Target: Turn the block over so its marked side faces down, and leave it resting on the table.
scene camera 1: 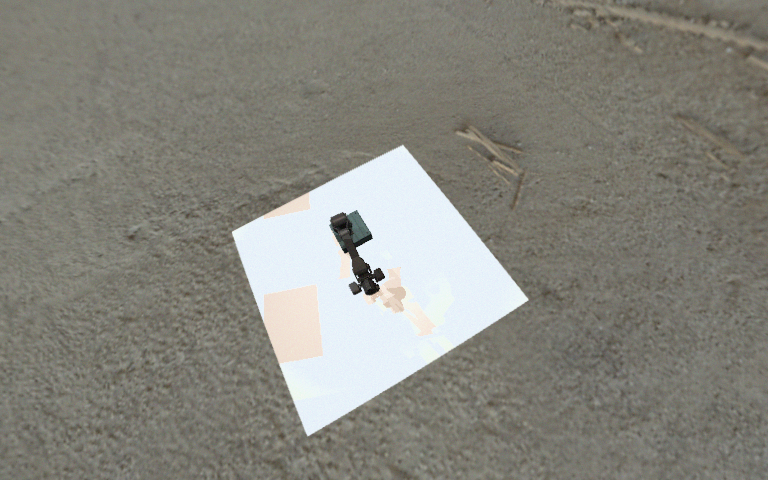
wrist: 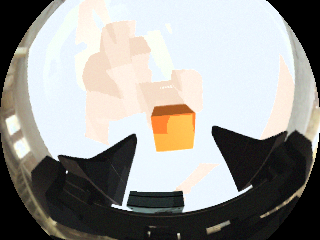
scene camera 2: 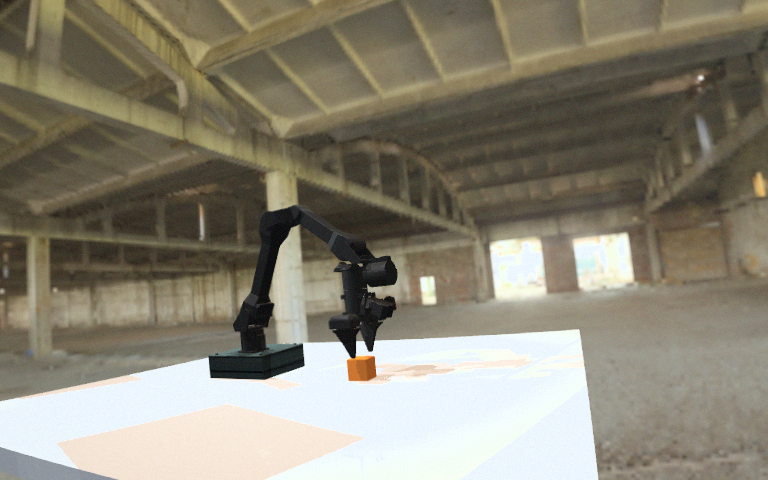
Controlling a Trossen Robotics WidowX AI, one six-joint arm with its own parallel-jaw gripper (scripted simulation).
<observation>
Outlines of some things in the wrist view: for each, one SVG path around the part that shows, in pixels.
The gripper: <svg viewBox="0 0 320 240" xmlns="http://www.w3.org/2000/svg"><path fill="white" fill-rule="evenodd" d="M312 141L301 135L301 132L297 132L297 129L291 135L288 135L288 131L283 131L263 140L212 125L211 135L227 163L237 191L244 191L251 185L253 187L223 203L196 211L141 213L112 207L112 204L120 207L123 204L132 161L136 156L136 133L117 141L111 148L89 159L59 155L59 160L55 160L51 156L45 156L41 159L43 161L39 161L37 167L32 169L32 188L37 200L53 221L89 235L92 233L116 240L156 240L156 237L148 237L148 232L168 232L180 235L179 240L267 240L283 224L299 201L299 196L295 195L295 192L304 185L311 169ZM231 223L220 228L220 231L209 233L209 235L207 229L205 229L220 223L227 223L227 221Z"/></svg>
An orange block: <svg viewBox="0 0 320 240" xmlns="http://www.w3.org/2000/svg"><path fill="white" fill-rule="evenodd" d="M187 104L157 105L157 107L153 108L151 121L156 152L185 151L185 149L193 148L196 115L195 111L188 107Z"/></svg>
</observation>
